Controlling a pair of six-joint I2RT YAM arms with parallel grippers.
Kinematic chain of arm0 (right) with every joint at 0, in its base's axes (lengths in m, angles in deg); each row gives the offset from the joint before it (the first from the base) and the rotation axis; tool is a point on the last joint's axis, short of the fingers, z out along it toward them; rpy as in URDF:
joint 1: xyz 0 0 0.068 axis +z
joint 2: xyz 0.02 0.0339 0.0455 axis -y
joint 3: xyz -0.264 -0.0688 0 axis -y
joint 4: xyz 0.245 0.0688 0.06 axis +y
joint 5: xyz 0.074 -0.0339 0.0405 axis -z
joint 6: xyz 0.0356 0 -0.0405 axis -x
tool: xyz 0 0 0 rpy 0 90 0
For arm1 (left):
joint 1: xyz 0 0 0.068 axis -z
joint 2: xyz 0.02 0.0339 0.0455 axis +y
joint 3: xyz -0.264 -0.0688 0 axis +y
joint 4: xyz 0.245 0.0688 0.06 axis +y
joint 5: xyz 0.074 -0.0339 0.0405 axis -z
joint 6: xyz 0.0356 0 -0.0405 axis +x
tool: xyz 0 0 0 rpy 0 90 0
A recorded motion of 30 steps. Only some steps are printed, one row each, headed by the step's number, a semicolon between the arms.
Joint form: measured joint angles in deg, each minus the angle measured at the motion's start. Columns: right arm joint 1, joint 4, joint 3, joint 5, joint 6, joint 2; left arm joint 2, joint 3, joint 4, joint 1, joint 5, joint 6.
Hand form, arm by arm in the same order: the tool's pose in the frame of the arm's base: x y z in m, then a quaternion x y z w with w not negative. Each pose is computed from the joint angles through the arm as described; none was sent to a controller.
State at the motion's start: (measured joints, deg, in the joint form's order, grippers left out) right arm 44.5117 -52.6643 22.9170 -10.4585 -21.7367 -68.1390; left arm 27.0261 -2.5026 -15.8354 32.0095 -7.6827 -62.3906
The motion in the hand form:
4: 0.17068 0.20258 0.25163 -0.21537 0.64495 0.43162 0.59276; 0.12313 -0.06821 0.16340 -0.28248 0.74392 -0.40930 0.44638
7: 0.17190 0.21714 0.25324 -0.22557 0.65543 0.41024 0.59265; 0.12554 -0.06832 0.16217 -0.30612 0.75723 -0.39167 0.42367
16: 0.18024 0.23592 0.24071 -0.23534 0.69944 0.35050 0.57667; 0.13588 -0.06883 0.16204 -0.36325 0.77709 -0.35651 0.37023
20: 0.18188 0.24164 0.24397 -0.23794 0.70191 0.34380 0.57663; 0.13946 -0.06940 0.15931 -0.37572 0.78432 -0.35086 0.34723
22: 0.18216 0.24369 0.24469 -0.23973 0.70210 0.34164 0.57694; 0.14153 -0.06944 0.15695 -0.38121 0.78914 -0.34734 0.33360
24: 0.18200 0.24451 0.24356 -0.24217 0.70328 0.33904 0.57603; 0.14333 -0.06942 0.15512 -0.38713 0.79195 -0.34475 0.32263
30: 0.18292 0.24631 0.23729 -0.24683 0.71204 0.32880 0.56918; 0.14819 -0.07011 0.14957 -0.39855 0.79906 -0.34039 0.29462
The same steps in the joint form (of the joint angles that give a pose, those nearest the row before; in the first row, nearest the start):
4: 4.66 6.25 5.92 5.12 3.74 -2.78; 1.24 -1.57 7.30 -0.70 -1.55 -3.50
7: 6.82 8.92 8.89 8.11 5.94 -5.18; 3.52 -3.19 10.80 -1.07 -1.92 -5.81
16: 8.48 15.21 12.87 13.55 8.76 -10.23; 10.86 -7.52 16.48 -3.08 -1.18 -11.37
20: 8.98 16.68 14.62 14.40 9.27 -11.06; 13.62 -8.35 17.16 -3.91 0.48 -12.83
22: 9.20 16.98 15.13 14.67 9.53 -11.39; 15.26 -8.68 17.35 -4.52 1.68 -13.38
24: 9.33 17.13 15.17 14.80 9.79 -11.61; 16.61 -8.96 17.46 -5.03 2.58 -13.97
30: 9.44 17.86 15.17 15.24 10.19 -12.59; 20.44 -9.51 16.92 -6.12 5.05 -15.19

